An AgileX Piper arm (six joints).
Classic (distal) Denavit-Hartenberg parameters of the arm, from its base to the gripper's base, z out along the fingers. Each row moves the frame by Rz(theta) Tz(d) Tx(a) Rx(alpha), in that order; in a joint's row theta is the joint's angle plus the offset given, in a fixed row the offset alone. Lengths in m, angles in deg.
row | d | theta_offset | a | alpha
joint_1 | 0.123 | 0 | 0 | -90
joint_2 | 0 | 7.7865 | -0.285 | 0
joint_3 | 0 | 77.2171 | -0.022 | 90
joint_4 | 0.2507 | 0 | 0 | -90
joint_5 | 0 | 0 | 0 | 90
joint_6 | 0.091 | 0 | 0 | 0
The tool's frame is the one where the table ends.
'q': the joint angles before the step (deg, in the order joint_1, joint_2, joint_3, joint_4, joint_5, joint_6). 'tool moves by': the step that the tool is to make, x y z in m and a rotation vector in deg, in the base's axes. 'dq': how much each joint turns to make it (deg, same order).
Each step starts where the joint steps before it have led.
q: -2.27 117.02 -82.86 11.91 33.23 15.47
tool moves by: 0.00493 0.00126 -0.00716 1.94 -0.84 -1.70
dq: 0.00 1.34 -0.28 2.44 -1.89 0.14
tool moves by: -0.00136 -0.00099 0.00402 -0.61 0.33 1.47
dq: -0.19 -0.49 -0.26 -0.03 1.29 -1.58
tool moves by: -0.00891 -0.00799 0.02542 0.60 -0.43 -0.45
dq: -1.32 -3.69 0.05 0.45 3.41 -0.37
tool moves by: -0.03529 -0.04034 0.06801 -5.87 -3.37 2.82
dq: -6.08 -10.62 0.57 -2.45 7.31 -7.52
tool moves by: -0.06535 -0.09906 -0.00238 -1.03 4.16 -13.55
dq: -17.29 -5.81 7.71 -0.73 2.27 -3.56
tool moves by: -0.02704 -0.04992 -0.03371 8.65 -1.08 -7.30
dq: -11.06 3.23 3.69 12.96 -1.04 -9.86
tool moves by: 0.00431 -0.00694 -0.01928 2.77 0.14 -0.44
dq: -0.92 3.28 0.02 3.56 -0.72 -2.66
